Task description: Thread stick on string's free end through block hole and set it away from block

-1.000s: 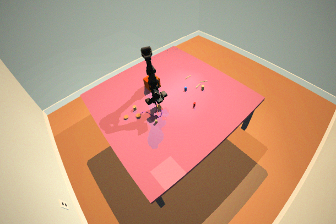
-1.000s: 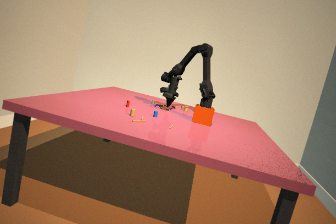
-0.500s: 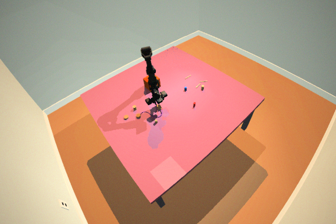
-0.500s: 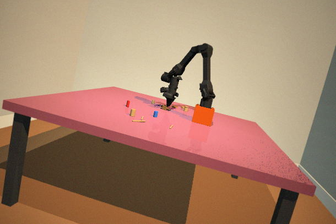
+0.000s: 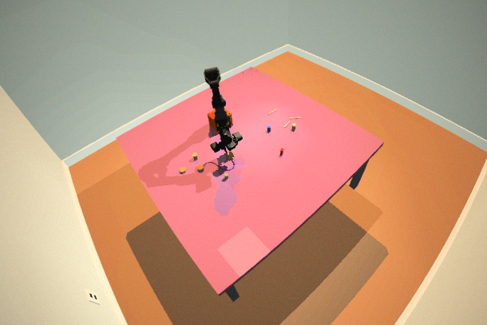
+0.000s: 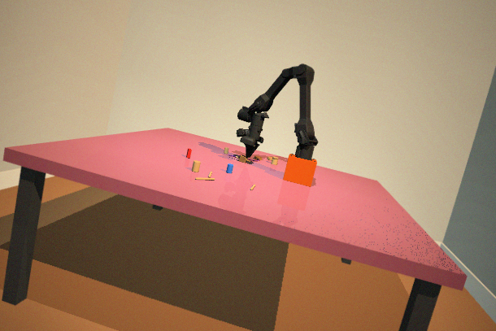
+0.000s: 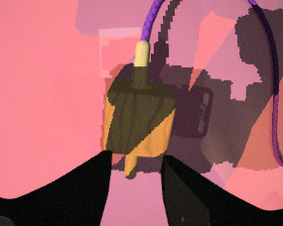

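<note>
Now: gripper tip 20 mm short of the wooden block and 10 mm above it. From my gripper tip the other things lie so: round wooden button 60 mm behind, 180 mm to the right, 20 mm below; then thin wooden stick 30 mm ahead, 10 mm to the right, 10 mm below; then red peg 250 mm ahead, 200 mm to the left, 10 mm below.
</note>
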